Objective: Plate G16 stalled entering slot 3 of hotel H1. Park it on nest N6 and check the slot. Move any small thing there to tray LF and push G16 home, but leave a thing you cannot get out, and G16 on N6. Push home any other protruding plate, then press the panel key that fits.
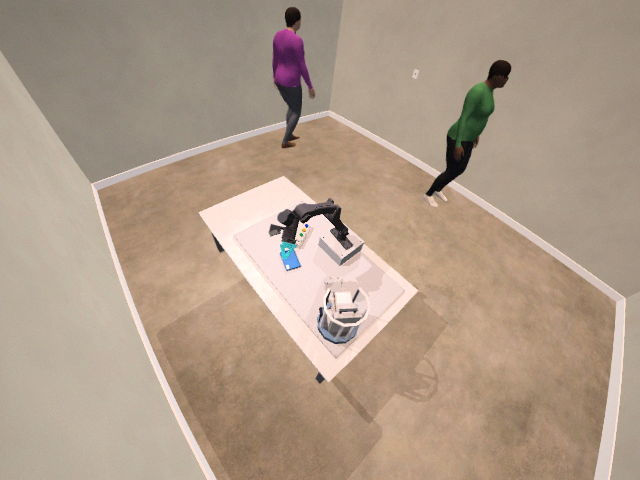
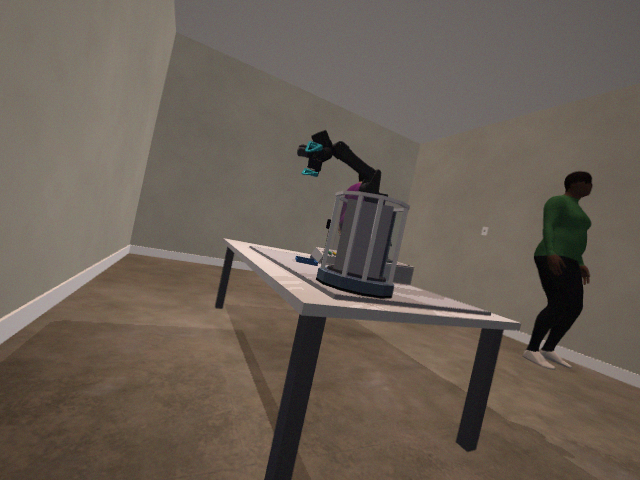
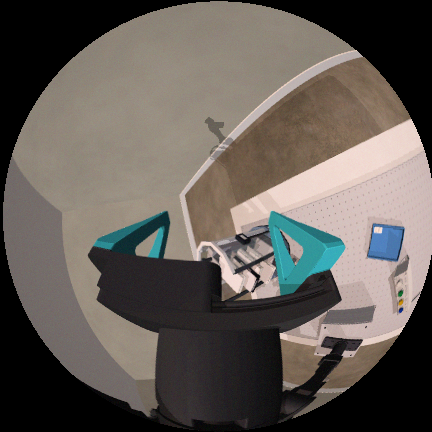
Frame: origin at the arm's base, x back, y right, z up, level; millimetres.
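Where they show: gripper, fingertip midpoint: (image 1: 284,259) (image 2: 304,163) (image 3: 218,216); arm's base, origin of the base link: (image 1: 341,238) (image 3: 341,343).
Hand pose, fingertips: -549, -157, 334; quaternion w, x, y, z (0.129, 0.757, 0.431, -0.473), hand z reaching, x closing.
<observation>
Things, the pixels of their top centre, and the offset from my fingertips, as dx, dy, dz. "pt": a spot on its surface instead.
- blue tray, middle of its top: (image 3: 387,243) (image 2: 306,258) (image 1: 290,258) +166, +233, -409
- round cage with a blue base, surface spot: (image 2: 356,284) pt +128, -424, -399
- key panel, middle of its top: (image 2: 329,249) (image 1: 300,229) +336, +382, -343
My gripper (image 1: 287,250) (image 2: 310,161) (image 3: 218,216) is open and empty, with its teal fingers wide apart, high above the table near the blue tray (image 1: 290,260) (image 2: 306,260) (image 3: 386,243). The tray has a small white label that I cannot read. A round cage with a blue base (image 1: 338,338) (image 2: 356,284) and white bars stands at the table's near end, around grey and white rack units. Slots, plates and their names are too small to tell. The key panel (image 2: 317,253) (image 3: 395,281) has green, yellow and blue keys (image 1: 303,230) (image 3: 401,302). I cannot make out nest N6.
The arm's base stands on a grey box (image 1: 336,251) (image 2: 402,272) (image 3: 350,315) by the table's edge. Small pale parts (image 1: 329,281) stand beside the cage. A person in green (image 1: 473,116) (image 2: 563,227) and one in purple (image 1: 289,56) are beyond the table.
</observation>
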